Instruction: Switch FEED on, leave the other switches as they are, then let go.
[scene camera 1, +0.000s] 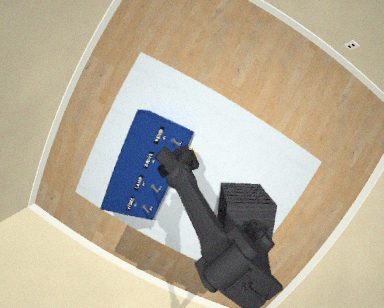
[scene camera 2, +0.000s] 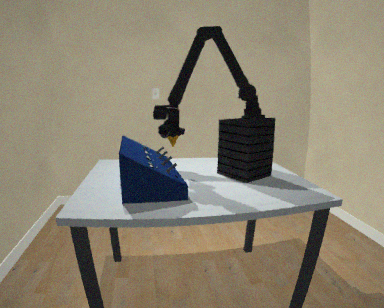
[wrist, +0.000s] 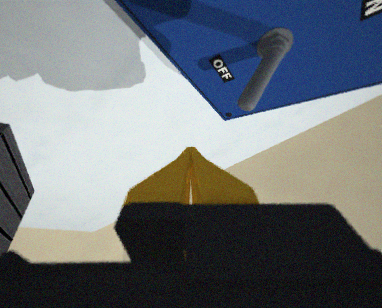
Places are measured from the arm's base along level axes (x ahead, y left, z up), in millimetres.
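Where they show: gripper, fingertip midpoint: (scene camera 1: 191, 149) (scene camera 2: 173, 146) (wrist: 190, 153); arm's base at its link origin: (scene camera 1: 252, 234) (scene camera 2: 253, 118).
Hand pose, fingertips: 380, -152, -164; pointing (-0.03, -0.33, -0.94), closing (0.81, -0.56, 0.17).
Each offset is from my fingertips to the centre of the thing, as dx, dy, dz. Level surfaces: height alone.
A blue sloped switch panel @[+146, +199, -64] (scene camera 1: 120, 167) (scene camera 2: 147, 182) (wrist: 320, 65) stands on the table. The FEED label @[+151, +19, -2] (scene camera 1: 159, 135) is at its upper end in scene camera 1, with the FEED lever @[+70, +13, -16] (scene camera 1: 176, 142) (wrist: 262, 75) near that corner. In the wrist view this lever stands beside a label reading OFF @[+52, +11, -54] (wrist: 221, 69) and slants toward the panel's near edge. The LAMP lever @[+50, +252, -16] (scene camera 1: 156, 188) and VALVE lever @[+41, +371, -16] (scene camera 1: 146, 207) show; the arm hides the DRIVE lever in scene camera 1. My gripper (scene camera 1: 193, 151) (scene camera 2: 173, 144) (wrist: 190, 153) is shut and empty, above the panel's lower edge near FEED, apart from the levers.
The black ribbed pedestal (scene camera 1: 247, 207) (scene camera 2: 245, 150) (wrist: 12, 185) carries the arm and stands on the white table @[dz -130] (scene camera 1: 240, 137) (scene camera 2: 215, 213) (wrist: 95, 155), to the right of the panel. The arm arches from it over the table. Walls surround the wooden floor (scene camera 1: 240, 65) (scene camera 2: 190, 270).
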